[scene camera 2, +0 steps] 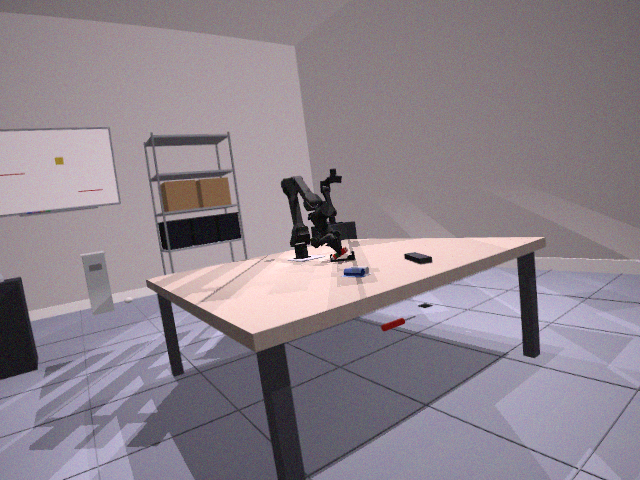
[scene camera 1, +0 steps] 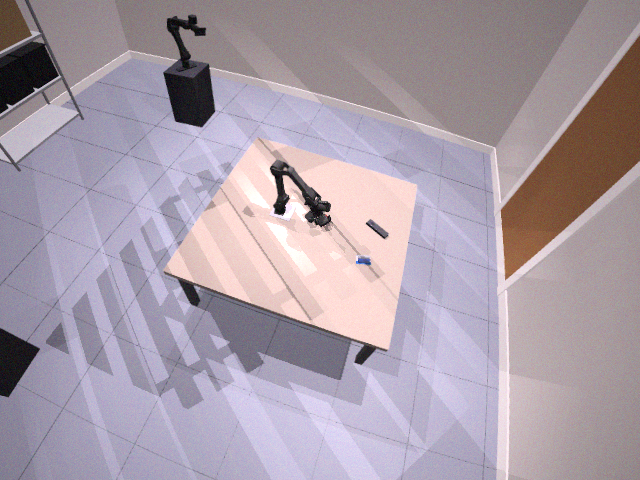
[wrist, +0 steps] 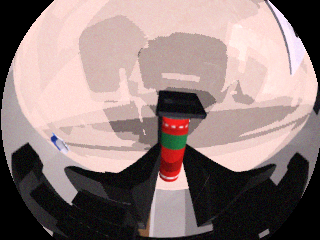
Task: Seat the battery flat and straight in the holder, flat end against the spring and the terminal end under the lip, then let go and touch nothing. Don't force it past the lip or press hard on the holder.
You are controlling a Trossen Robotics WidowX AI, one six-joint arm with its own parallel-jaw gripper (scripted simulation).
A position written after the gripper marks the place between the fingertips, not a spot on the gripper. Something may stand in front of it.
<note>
In view: the gripper [wrist: 171,147] and a battery [wrist: 174,131].
</note>
